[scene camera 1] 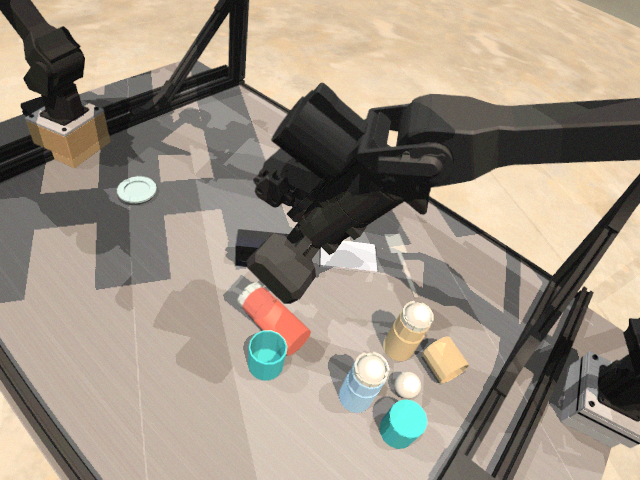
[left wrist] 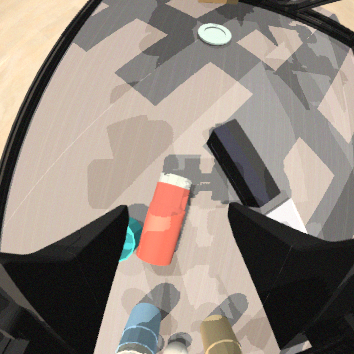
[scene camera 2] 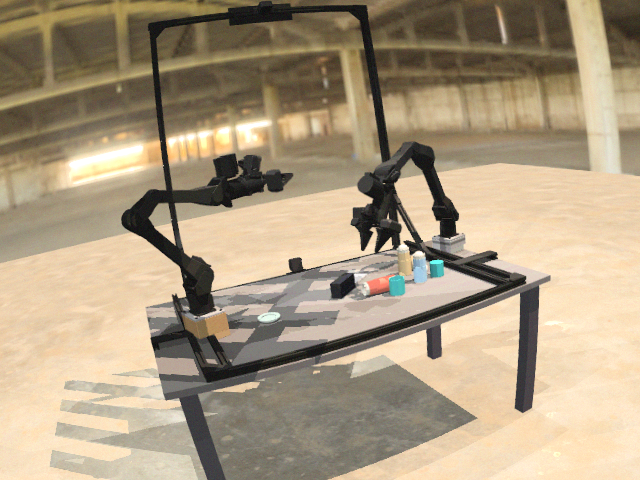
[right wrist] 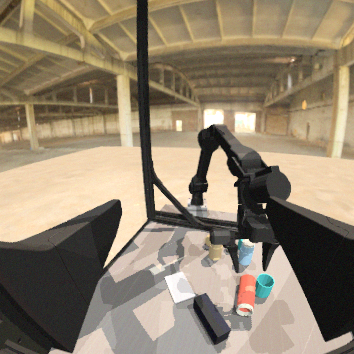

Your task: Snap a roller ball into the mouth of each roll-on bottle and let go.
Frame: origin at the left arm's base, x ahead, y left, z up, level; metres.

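Seen in the pictures: left gripper, fingertip midpoint: point(left wrist: 178, 210) point(scene camera 2: 369, 251) point(right wrist: 250, 271); right gripper, fingertip midpoint: point(scene camera 2: 283, 174) point(right wrist: 194, 205); left arm's base, origin of the base link: point(scene camera 1: 618, 392) point(scene camera 2: 448, 235) point(right wrist: 196, 201); right arm's base, origin of the base link: point(scene camera 1: 64, 112) point(scene camera 2: 202, 311).
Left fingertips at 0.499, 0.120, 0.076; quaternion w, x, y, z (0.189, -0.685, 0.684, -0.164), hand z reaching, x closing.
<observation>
Pixels of each thing's top centre, then the offset from my left fingertips to it, as dx, dy, dz.
- blue bottle, middle of its top: point(scene camera 1: 372, 367) point(scene camera 2: 418, 254) point(right wrist: 248, 240) -0.166, +0.048, -0.045
- tan bottle, middle of its top: point(scene camera 1: 418, 314) point(scene camera 2: 402, 248) point(right wrist: 216, 235) -0.189, -0.055, -0.043
- white ball, middle of its top: point(scene camera 1: 374, 364) -0.166, +0.048, -0.035
- loose ball, middle of its top: point(scene camera 1: 411, 379) -0.221, +0.004, -0.098
- red bottle, middle of its top: point(left wrist: 163, 219) point(scene camera 1: 274, 308) point(scene camera 2: 378, 278) point(right wrist: 247, 289) -0.014, +0.016, -0.088
- open teal cup, middle of its top: point(left wrist: 113, 240) point(scene camera 1: 268, 346) point(scene camera 2: 396, 278) point(right wrist: 265, 279) -0.039, +0.072, -0.084
- teal piece, middle of its top: point(scene camera 1: 408, 418) point(scene camera 2: 436, 262) -0.234, +0.061, -0.088
- tan cap, middle of its top: point(scene camera 1: 451, 352) -0.256, -0.058, -0.087
- black box, middle of its top: point(left wrist: 248, 160) point(scene camera 1: 272, 240) point(right wrist: 210, 312) point(scene camera 2: 342, 278) +0.052, -0.086, -0.084
- white card, middle of its top: point(scene camera 1: 348, 254) point(left wrist: 289, 234) point(right wrist: 178, 285) point(scene camera 2: 353, 278) -0.051, -0.171, -0.128
- pale spatula, middle of its top: point(scene camera 1: 403, 263) point(scene camera 2: 366, 270) point(right wrist: 169, 263) -0.140, -0.212, -0.132
- plate, middle of its top: point(scene camera 1: 136, 188) point(left wrist: 214, 32) point(scene camera 2: 268, 316) +0.333, -0.080, -0.125
The blue bottle point(scene camera 1: 359, 396) point(scene camera 2: 419, 274) point(left wrist: 143, 319) point(right wrist: 245, 256) and tan bottle point(scene camera 1: 402, 342) point(scene camera 2: 404, 265) point(left wrist: 217, 327) point(right wrist: 215, 252) stand upright. In scene camera 1, a white ball point(scene camera 1: 372, 367) sits in the blue bottle's mouth and another ball point(scene camera 1: 417, 313) in the tan one's. A loose ball point(scene camera 1: 407, 384) point(left wrist: 176, 347) lies between them. The red bottle point(scene camera 1: 279, 320) point(scene camera 2: 378, 285) point(left wrist: 162, 225) point(right wrist: 246, 291) lies on its side; whether its mouth holds a ball is unclear. My left gripper point(scene camera 2: 371, 250) point(left wrist: 178, 210) point(right wrist: 250, 271) is open and empty above it. My right gripper is open, empty and far off.
An open teal cup point(scene camera 1: 267, 359) stands beside the red bottle. Another teal piece point(scene camera 1: 403, 423) and a tan cap point(scene camera 1: 445, 360) are near the upright bottles. A black box point(left wrist: 242, 165), white card point(scene camera 1: 348, 256) and pale spatula point(scene camera 1: 407, 271) lie behind. A plate point(scene camera 1: 121, 192) lies far left.
</observation>
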